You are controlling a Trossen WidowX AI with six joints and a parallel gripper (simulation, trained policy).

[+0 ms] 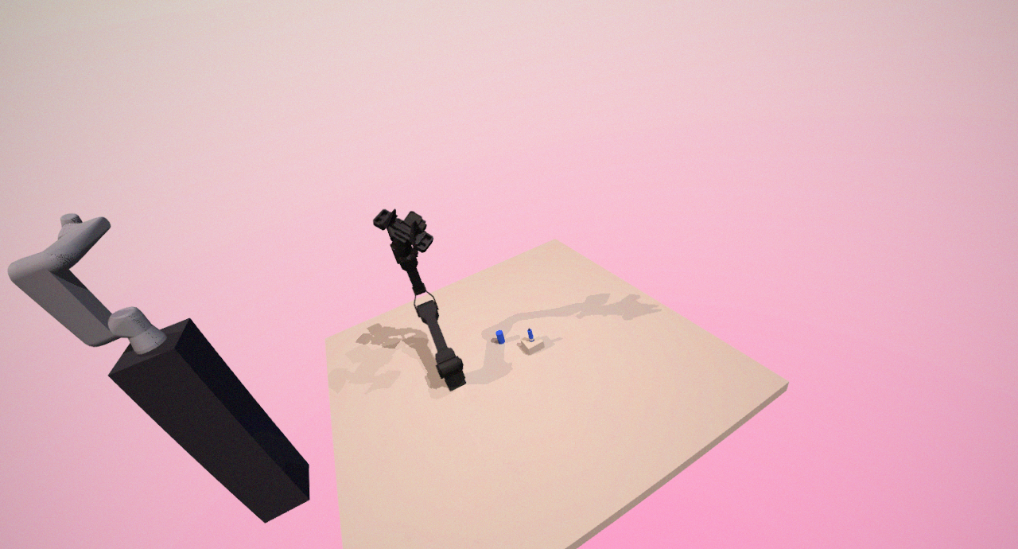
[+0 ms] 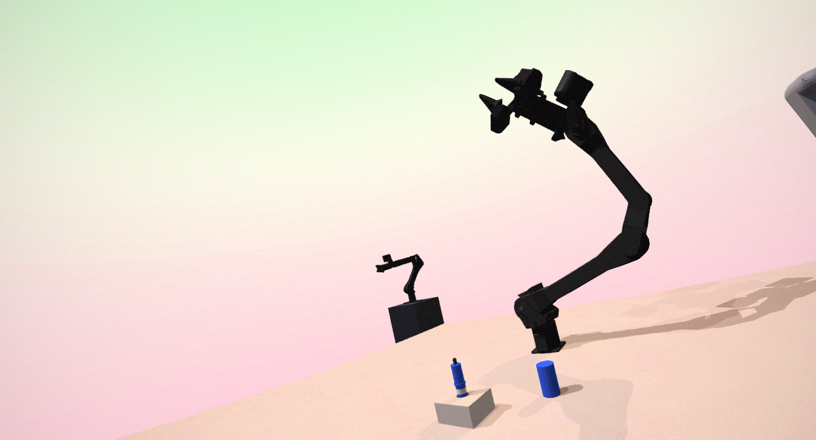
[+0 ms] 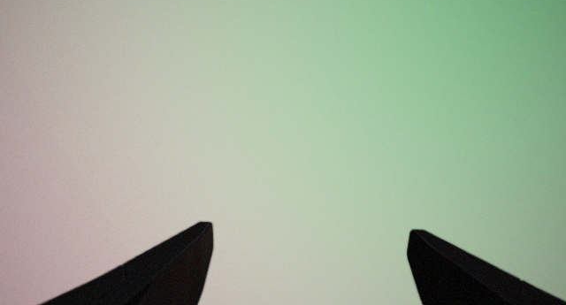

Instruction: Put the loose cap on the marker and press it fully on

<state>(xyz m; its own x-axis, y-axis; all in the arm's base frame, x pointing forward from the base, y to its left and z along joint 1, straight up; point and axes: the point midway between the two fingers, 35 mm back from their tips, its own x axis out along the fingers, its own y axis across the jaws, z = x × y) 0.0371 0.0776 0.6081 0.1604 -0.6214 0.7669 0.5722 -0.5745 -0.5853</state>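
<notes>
My gripper tip is 19 cm short of the blue cap, 2 cm to the right of it and 61 cm above it. The rest, counted from my gripper tip: blue marker: 27 cm ahead, 8 cm to the right, 57 cm below; then holder block: 27 cm ahead, 8 cm to the right, 62 cm below.
</notes>
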